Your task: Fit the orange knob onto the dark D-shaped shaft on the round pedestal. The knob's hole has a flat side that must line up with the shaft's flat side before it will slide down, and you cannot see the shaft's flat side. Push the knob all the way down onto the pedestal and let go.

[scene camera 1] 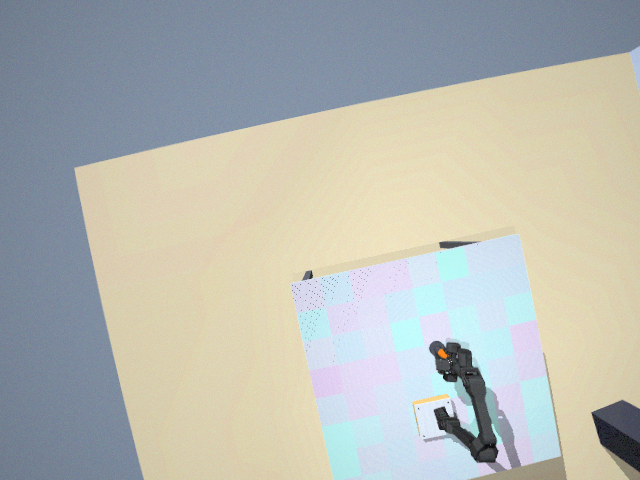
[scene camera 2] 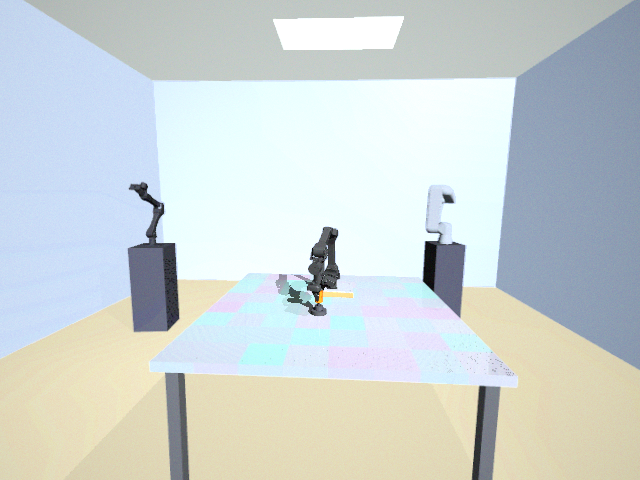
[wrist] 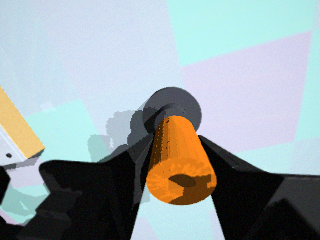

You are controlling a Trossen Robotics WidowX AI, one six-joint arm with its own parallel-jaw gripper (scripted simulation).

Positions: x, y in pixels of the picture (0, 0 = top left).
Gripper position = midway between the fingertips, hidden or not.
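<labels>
An orange knob [wrist: 179, 173] is being carried by my gripper [wrist: 175, 137].
</labels>
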